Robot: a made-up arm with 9 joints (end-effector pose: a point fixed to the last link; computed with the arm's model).
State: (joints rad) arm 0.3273 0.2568 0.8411 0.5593 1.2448 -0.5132 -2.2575 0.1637 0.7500
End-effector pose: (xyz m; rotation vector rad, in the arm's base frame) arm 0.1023 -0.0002 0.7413 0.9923 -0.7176 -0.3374
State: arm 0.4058 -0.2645 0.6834 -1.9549 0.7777 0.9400 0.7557 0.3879 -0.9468
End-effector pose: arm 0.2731 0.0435 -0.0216 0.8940 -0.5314 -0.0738
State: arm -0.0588 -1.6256 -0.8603 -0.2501 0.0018 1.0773 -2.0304 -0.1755 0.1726
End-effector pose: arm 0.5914 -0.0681 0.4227 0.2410 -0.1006 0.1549
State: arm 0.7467 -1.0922 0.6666 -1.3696 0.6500 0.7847 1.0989 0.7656 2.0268
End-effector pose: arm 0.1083 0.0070 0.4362 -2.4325 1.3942 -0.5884
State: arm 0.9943 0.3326 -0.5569 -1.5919 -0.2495 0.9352 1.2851 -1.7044 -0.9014
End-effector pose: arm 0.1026 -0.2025 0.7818 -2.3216 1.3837 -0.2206
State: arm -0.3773 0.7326 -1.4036 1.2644 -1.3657 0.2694 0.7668 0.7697 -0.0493
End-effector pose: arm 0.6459 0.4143 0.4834 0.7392 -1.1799 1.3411
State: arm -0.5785 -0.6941 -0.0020 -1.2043 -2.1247 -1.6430 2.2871 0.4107 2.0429
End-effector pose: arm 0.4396 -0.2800 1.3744 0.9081 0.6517 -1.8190
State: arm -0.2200 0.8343 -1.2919 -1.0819 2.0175 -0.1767 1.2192 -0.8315 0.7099
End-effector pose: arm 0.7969 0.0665 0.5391 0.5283 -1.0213 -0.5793
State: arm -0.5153 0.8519 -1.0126 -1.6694 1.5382 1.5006 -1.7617 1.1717 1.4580
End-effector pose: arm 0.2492 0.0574 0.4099 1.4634 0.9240 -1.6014
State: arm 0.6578 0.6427 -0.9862 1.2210 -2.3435 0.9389 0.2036 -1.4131 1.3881
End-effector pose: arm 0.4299 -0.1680 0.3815 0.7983 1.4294 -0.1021
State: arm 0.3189 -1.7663 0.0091 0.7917 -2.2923 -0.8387 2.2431 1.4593 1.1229
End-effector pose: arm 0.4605 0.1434 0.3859 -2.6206 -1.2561 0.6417
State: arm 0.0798 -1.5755 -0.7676 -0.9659 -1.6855 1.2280 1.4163 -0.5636 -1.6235
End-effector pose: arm 0.5451 0.7483 1.0814 2.8251 -0.8245 -0.4741
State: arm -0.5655 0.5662 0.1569 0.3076 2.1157 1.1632 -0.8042 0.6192 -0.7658
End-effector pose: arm -0.2339 0.3608 0.9147 2.6306 -0.0426 0.1824
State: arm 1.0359 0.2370 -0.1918 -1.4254 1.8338 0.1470 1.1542 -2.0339 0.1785
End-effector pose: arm 0.7334 0.1878 0.0977 0.5563 -1.0869 0.1931
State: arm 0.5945 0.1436 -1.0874 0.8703 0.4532 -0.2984 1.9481 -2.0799 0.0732
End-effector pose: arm 0.1930 -0.4446 0.8810 -2.5175 0.4946 -0.0082
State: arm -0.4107 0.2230 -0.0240 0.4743 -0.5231 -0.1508 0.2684 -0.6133 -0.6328
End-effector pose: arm 0.5588 -0.0907 0.3346 0.5569 -1.0195 0.1078
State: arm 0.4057 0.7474 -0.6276 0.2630 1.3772 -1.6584 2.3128 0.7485 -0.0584
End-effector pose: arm 0.9260 -0.0236 1.0766 0.1801 -2.0423 0.0913
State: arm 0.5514 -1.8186 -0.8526 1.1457 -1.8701 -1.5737 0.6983 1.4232 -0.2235
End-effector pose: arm 0.4553 -0.0555 -0.2491 -0.2161 -0.4862 1.7856
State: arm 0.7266 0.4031 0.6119 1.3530 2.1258 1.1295 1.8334 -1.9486 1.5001
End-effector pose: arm -0.0193 -0.5164 0.4478 -2.8366 -0.1515 -0.5720
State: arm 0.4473 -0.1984 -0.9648 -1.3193 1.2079 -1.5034 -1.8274 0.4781 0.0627
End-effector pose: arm 0.4280 -0.1787 0.3453 -2.3636 0.0862 -0.3381
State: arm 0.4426 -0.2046 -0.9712 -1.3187 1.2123 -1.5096 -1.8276 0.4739 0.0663
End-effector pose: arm 0.4279 -0.1782 0.3448 -2.3733 0.0863 -0.3448
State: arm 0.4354 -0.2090 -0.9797 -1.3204 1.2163 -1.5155 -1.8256 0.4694 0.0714
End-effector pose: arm 0.4264 -0.1776 0.3444 -2.3846 0.0890 -0.3571
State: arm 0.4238 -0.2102 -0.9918 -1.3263 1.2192 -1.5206 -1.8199 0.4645 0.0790
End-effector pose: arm 0.4230 -0.1768 0.3442 -2.3984 0.0955 -0.3792
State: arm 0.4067 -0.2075 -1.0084 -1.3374 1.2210 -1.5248 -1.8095 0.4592 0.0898
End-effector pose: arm 0.4169 -0.1757 0.3442 -2.4154 0.1071 -0.4137
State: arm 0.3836 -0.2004 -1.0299 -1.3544 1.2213 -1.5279 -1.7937 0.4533 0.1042
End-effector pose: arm 0.4082 -0.1739 0.3441 -2.4358 0.1236 -0.4620
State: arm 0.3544 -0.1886 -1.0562 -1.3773 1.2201 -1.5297 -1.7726 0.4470 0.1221
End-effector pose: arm 0.3969 -0.1711 0.3437 -2.4584 0.1451 -0.5237
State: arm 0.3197 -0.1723 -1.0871 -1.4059 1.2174 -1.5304 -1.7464 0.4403 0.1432
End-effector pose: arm 0.3835 -0.1670 0.3425 -2.4830 0.1708 -0.5973
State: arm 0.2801 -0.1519 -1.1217 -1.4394 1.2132 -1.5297 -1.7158 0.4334 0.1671
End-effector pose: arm 0.3687 -0.1614 0.3404 -2.5077 0.1993 -0.6810
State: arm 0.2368 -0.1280 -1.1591 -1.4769 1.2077 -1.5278 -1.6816 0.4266 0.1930
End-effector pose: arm 0.3531 -0.1540 0.3370 -2.5317 0.2295 -0.7716
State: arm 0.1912 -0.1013 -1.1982 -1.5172 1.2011 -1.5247 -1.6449 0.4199 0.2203
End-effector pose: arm 0.3375 -0.1452 0.3322 -2.5537 0.2598 -0.8662
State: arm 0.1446 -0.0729 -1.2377 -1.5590 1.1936 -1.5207 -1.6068 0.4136 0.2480
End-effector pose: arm 0.3225 -0.1350 0.3264 -2.5731 0.2884 -0.9616
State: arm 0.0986 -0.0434 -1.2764 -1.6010 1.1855 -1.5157 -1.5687 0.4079 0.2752
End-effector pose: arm 0.3085 -0.1241 0.3198 -2.5888 0.3146 -1.0543
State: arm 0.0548 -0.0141 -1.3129 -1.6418 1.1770 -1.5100 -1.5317 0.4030 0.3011
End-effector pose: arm 0.2958 -0.1130 0.3129 -2.6008 0.3371 -1.1419
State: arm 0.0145 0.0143 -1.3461 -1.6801 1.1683 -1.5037 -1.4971 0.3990 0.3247
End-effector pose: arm 0.2846 -0.1022 0.3061 -2.6087 0.3555 -1.2212
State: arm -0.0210 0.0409 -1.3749 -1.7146 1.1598 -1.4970 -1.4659 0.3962 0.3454
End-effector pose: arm 0.2749 -0.0921 0.2999 -2.6127 0.3704 -1.2903
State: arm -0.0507 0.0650 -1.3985 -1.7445 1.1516 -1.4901 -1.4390 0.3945 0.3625
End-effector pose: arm 0.2668 -0.0831 0.2948 -2.6133 0.3819 -1.3474
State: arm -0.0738 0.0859 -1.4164 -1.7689 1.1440 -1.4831 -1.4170 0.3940 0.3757
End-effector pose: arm 0.2603 -0.0755 0.2909 -2.6110 0.3906 -1.3914
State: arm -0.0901 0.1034 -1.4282 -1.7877 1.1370 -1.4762 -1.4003 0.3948 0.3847
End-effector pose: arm 0.2552 -0.0695 0.2884 -2.6065 0.3974 -1.4216
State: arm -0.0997 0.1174 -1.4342 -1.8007 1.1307 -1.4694 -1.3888 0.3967 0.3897
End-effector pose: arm 0.2515 -0.0650 0.2874 -2.6000 0.4027 -1.4387
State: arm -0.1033 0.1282 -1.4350 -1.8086 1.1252 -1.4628 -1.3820 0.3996 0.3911
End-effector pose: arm 0.2491 -0.0620 0.2877 -2.5924 0.4072 -1.4441
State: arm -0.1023 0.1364 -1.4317 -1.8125 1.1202 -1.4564 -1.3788 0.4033 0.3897
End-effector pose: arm 0.2476 -0.0601 0.2890 -2.5839 0.4110 -1.4407
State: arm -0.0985 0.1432 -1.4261 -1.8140 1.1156 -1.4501 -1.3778 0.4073 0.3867
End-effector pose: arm 0.2465 -0.0589 0.2908 -2.5749 0.4144 -1.4319
